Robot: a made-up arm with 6 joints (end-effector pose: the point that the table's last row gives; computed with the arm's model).
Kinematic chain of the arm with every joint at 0, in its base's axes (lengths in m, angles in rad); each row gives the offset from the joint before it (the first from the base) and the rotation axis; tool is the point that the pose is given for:
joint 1: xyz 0 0 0.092 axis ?
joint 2: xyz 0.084 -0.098 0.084 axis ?
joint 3: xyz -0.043 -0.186 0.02 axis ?
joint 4: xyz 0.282 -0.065 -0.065 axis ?
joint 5: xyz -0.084 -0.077 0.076 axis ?
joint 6: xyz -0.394 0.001 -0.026 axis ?
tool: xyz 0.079 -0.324 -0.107
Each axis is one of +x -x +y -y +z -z.
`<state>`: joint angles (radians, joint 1 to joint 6).
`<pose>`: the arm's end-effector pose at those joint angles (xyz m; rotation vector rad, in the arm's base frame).
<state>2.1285 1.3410 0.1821 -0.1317 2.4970 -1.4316</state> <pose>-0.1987 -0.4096 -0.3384 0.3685 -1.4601 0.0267</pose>
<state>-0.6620 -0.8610 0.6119 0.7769 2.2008 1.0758</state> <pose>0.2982 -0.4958 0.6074 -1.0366 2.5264 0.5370</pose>
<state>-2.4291 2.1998 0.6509 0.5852 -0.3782 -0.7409</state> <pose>0.4924 0.2782 0.1677 1.0992 -1.8283 1.0269</pose>
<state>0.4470 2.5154 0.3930 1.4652 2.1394 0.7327</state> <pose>0.5780 0.1285 -0.1000 -0.0414 -0.3719 1.8841</pose>
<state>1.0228 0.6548 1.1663 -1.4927 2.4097 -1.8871</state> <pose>-0.2547 -0.6226 -0.5005 0.1042 -1.2444 -0.8562</pose>
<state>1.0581 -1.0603 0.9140 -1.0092 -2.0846 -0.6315</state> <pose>0.6849 -0.7259 0.2432 0.0889 1.2315 1.1672</pose>
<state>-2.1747 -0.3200 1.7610 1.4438 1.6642 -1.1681</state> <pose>-0.0287 -0.3448 0.3648 -2.2801 0.1302 1.0528</pose>
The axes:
joint 1: +y
joint 2: +x
joint 3: -z
joint 4: -y
joint 5: -z
joint 6: +x

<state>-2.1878 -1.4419 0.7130 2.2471 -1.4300 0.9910</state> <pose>-0.8706 -0.1151 -0.3609 -2.3806 -0.5844 -1.6496</pose>
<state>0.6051 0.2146 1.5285 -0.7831 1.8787 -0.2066</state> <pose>0.3699 -0.3762 0.0917 0.8231 -1.3311 2.0353</pose>
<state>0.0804 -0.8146 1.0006 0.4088 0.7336 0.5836</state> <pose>-0.0664 -0.5385 0.0254 -0.2669 -1.3823 -0.9937</pose>
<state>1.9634 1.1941 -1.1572 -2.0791 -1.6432 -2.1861</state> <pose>-0.0135 0.0782 -0.7060 1.6749 -0.4321 0.7233</pose>
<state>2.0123 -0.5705 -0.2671 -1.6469 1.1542 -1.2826</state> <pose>0.0198 0.1141 -0.6266 1.1530 -0.7665 -1.4656</pose>
